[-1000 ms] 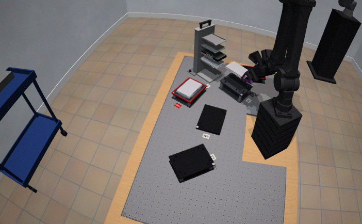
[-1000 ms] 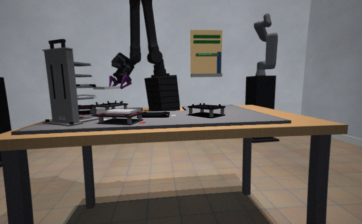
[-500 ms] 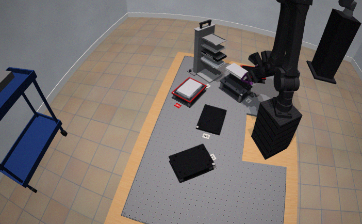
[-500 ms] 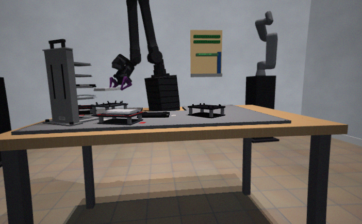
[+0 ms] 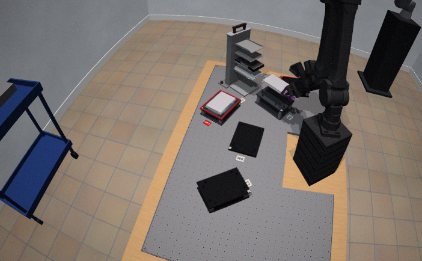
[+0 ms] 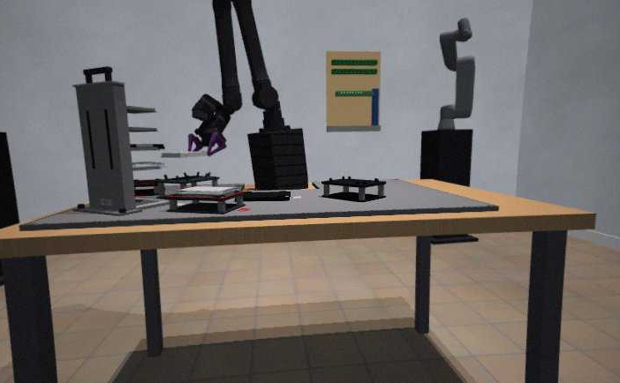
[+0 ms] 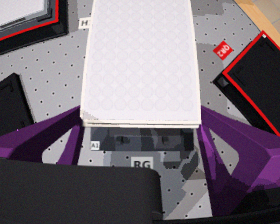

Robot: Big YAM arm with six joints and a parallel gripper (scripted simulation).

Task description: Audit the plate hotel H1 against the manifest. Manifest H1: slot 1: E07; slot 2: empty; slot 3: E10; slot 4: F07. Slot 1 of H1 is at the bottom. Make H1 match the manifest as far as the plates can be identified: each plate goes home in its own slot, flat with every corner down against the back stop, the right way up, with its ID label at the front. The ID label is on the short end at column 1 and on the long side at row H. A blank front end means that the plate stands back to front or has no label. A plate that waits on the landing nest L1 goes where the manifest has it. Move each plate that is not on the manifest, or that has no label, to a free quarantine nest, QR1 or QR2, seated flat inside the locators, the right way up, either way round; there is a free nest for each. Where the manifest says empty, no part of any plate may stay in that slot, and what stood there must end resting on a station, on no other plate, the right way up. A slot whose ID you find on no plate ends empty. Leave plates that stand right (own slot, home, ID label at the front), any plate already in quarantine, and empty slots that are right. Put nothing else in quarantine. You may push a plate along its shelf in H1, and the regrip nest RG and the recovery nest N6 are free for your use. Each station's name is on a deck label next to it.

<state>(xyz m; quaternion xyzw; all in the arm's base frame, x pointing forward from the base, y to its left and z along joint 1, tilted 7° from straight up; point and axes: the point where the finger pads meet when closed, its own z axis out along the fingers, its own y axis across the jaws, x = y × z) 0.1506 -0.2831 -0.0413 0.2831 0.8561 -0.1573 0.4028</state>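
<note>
Now: hand 9 cm above the regrip nest, 4 cm short of it and 3 cm to the left of it. Round my hand: RG label: 14 cm below, 4 cm behind, 3 cm to the left; QR2 label: 20 cm to the right, 14 cm below, 2 cm ahead; dark plate: 19 cm ahead, 15 cm to the right, 3 cm above.
</note>
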